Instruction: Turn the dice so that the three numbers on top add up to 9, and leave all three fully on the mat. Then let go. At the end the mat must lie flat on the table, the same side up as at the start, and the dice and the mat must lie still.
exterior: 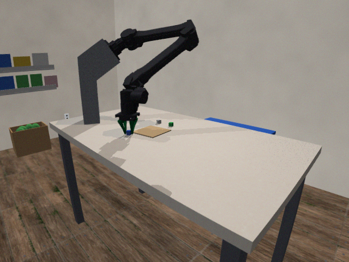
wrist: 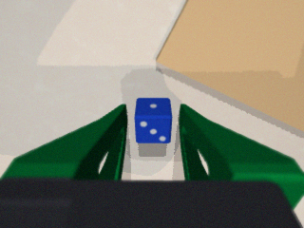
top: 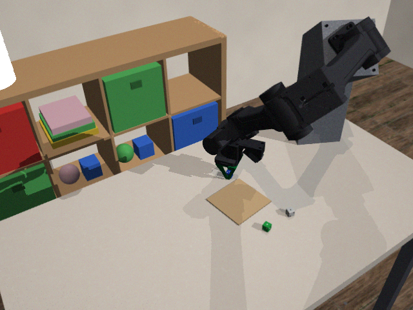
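My hand is right at the blue die. The rest, counted from my hand: tan mat 3 cm ahead, 11 cm to the left, 1 cm below; green die 2 cm ahead, 25 cm to the left; white die 7 cm behind, 23 cm to the left.
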